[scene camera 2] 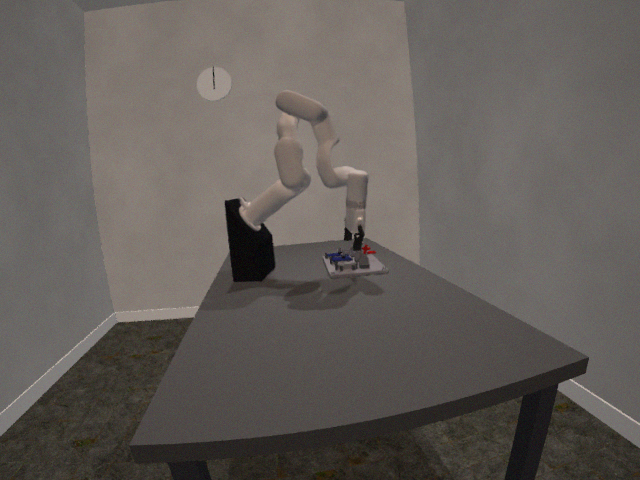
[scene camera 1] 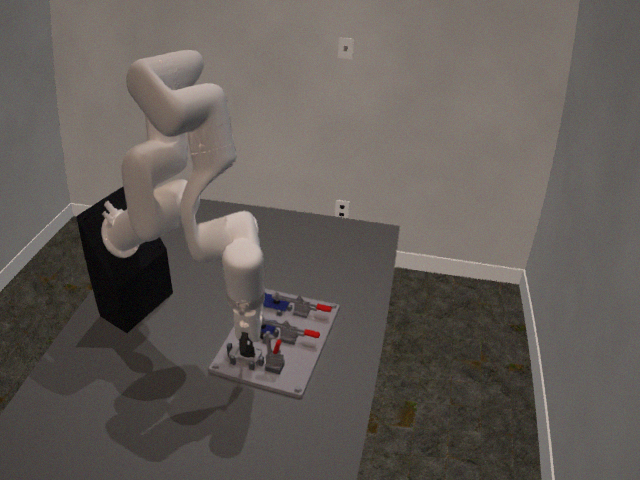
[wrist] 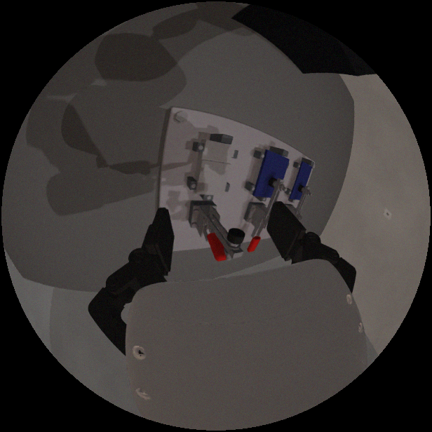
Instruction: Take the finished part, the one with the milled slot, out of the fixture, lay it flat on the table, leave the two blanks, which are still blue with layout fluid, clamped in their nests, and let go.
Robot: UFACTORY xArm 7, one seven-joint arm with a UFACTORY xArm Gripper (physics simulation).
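Places are measured from the arm's base along level axes (x ahead, y right, z down), in centimetres.
Pixels of known places: gripper, fingertip midpoint: (scene camera 2: pixel 352 245) (scene camera 1: pixel 250 338); arm's base at its link origin: (scene camera 2: pixel 249 219) (scene camera 1: pixel 120 234).
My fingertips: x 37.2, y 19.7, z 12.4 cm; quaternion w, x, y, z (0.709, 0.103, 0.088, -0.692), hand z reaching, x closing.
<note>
Ahead of a thing's pixels: the offset from my fingertips to its middle. "pt": to the spot under its first point. Level surfaces: height alone.
The finished part (wrist: pixel 215 167) is pale grey, with a line across its face. It lies in the end nest of the pale fixture plate @[pt dy +4.4, dx +7.2, dz +10.1 cm] (scene camera 1: pixel 281 383) (scene camera 2: pixel 374 267) (wrist: pixel 173 185), between dark locating pins. This nest's toggle clamp (wrist: pixel 202 212) stands open, its black-tipped arm swung up off the part. Two blue blanks @[pt dy -23.0, dx +3.9, dz +7.9 cm] (scene camera 1: pixel 276 302) (wrist: pixel 271 171), the far one also blue (wrist: pixel 301 181) in the wrist view, sit in the other nests under closed clamps. My gripper (scene camera 2: pixel 353 240) (wrist: pixel 222 218) is open and empty, pointing down above the end nest. In scene camera 1 a finger hides some of the part.
The raised black clamp tip (wrist: pixel 236 235) and a red handle (wrist: pixel 216 247) show between my fingers in the wrist view. Other red handles @[dy -10.0, dx +13.4, dz +6.4 cm] (scene camera 1: pixel 312 333) @[pt dy -20.0, dx +16.4, dz +6.5 cm] (scene camera 1: pixel 324 308) stick out to the right in scene camera 1. The grey table @[dz +11.6 cm] (scene camera 1: pixel 310 434) (scene camera 2: pixel 330 351) surrounds the plate; a black pedestal (scene camera 1: pixel 129 279) (scene camera 2: pixel 250 253) carries the arm.
</note>
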